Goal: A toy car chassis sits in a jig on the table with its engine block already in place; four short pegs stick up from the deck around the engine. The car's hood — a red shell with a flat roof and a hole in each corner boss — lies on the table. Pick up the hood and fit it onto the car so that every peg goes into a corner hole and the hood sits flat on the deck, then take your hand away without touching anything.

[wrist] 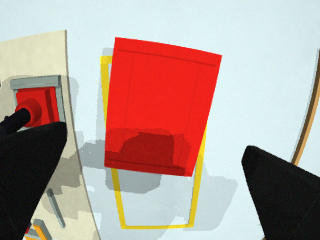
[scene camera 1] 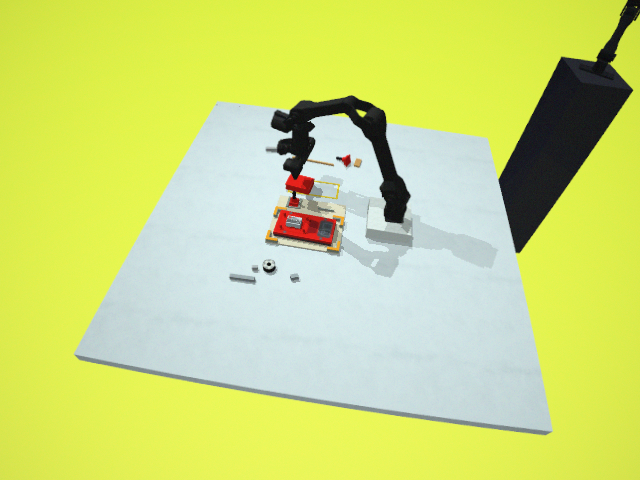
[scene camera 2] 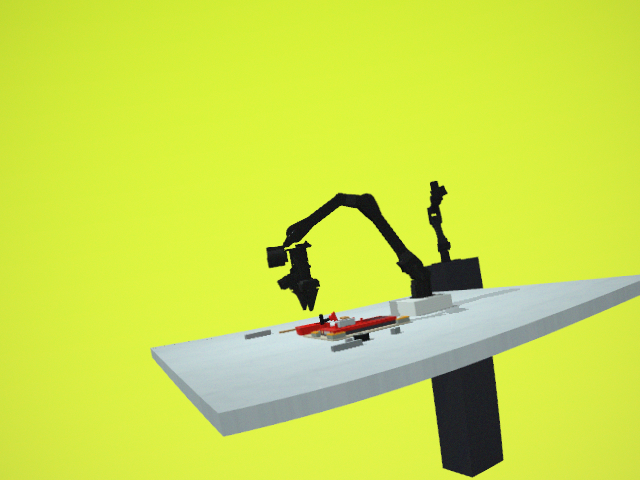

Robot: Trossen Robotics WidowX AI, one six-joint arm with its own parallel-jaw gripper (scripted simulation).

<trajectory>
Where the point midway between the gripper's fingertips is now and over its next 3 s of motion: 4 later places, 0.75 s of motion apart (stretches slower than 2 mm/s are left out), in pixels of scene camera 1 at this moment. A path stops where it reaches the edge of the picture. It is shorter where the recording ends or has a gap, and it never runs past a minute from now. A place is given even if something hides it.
My gripper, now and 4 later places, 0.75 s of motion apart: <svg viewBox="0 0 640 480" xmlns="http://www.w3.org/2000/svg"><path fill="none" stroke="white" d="M299 171L299 175L299 179L300 182L300 184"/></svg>
</trajectory>
